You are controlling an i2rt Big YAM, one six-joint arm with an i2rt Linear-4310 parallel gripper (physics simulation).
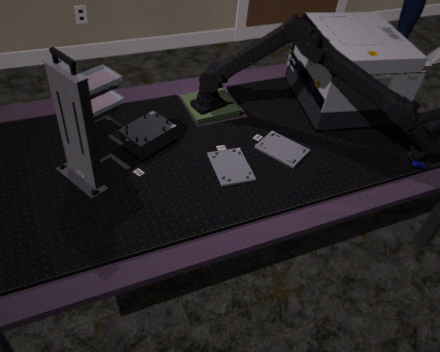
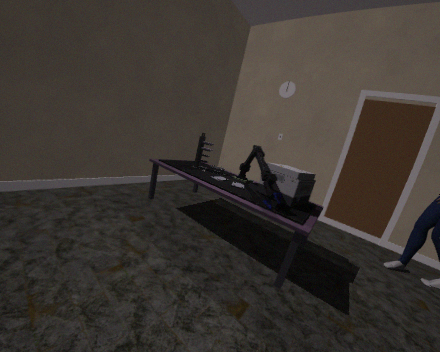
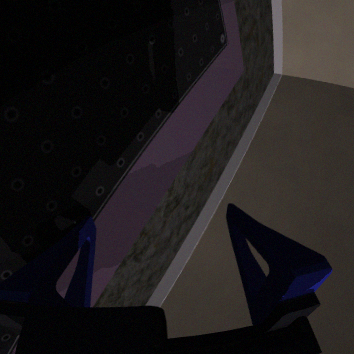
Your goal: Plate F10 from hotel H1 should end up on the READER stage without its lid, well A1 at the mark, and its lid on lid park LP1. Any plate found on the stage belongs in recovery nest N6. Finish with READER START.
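Places are measured from the arm's base along level axes (x ahead, y left, z up), in metres.
Where they show: gripper, fingertip midpoint: (image 1: pixel 439 161) (image 2: pixel 275 206) (image 3: pixel 159 216); arm's base at its link origin: (image 1: pixel 208 105) (image 2: pixel 241 178).
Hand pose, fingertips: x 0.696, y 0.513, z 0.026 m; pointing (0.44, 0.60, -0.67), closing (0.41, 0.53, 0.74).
Each offset is from my fingertips to the top centre of the thing. "pt": to the spot under its first point.
My gripper (image 1: pixel 419 162) (image 2: pixel 272 201) (image 3: pixel 159 216) is open with nothing between its blue fingers, low near the table's front edge at the right end. A grey upright hotel tower (image 1: pixel 72 125) (image 2: pixel 201 150) stands at the left; an upper pinkish plate @(0.576 m back, 0.989 m right, 0.287 m up) (image 1: pixel 105 80) and a lower pinkish plate @(0.576 m back, 0.989 m right, 0.216 m up) (image 1: pixel 106 102) show behind it. The large pale reader housing @(0.478 m back, 0.001 m left, 0.261 m up) (image 1: pixel 360 50) (image 2: pixel 291 176) stands at the right; I cannot make out its stage or a START control. Two flat grey pads, one nearer the front @(pt 0.357 m back, 0.641 m right, 0.027 m down) (image 1: pixel 231 167) and one farther right (image 1: pixel 282 148), show small corner posts. Their labels are unreadable.
A black raised block @(0.622 m back, 0.815 m right, 0.039 m up) (image 1: pixel 147 132) with corner posts stands beside the tower. The arm's base sits on a green plate (image 1: pixel 220 116) at the back, and the arm reaches across the reader's front. The purple table border (image 1: pixel 210 226) (image 3: pixel 165 145) runs near the gripper. A person's legs (image 2: pixel 422 232) show at the right.
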